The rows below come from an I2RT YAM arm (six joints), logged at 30 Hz.
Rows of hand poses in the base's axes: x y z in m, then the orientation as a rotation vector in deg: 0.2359 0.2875 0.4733 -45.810 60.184 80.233; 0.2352 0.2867 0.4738 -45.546 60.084 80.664; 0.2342 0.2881 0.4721 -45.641 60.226 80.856; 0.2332 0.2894 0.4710 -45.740 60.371 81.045; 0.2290 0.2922 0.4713 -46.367 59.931 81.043; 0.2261 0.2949 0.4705 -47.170 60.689 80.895; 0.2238 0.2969 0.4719 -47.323 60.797 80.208; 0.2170 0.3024 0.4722 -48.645 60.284 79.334; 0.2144 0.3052 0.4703 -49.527 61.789 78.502; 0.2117 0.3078 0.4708 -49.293 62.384 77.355; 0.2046 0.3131 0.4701 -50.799 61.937 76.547
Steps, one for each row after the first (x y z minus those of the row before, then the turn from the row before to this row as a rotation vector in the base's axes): -0.0007 -0.0008 0.0005 0.312 0.253 0.194; -0.0010 0.0014 -0.0017 -0.100 0.148 0.185; -0.0010 0.0013 -0.0011 -0.105 0.147 0.185; -0.0042 0.0028 0.0003 -0.082 -0.528 0.373; -0.0029 0.0027 -0.0008 -0.969 0.091 0.253; -0.0023 0.0020 0.0014 -0.309 -0.336 -0.443; -0.0068 0.0055 0.0003 -0.637 -1.273 0.115; -0.0026 0.0028 -0.0019 -1.637 0.204 -0.296; -0.0027 0.0026 0.0005 -0.497 -0.124 -1.038; -0.0071 0.0053 -0.0007 -0.797 -1.242 0.296
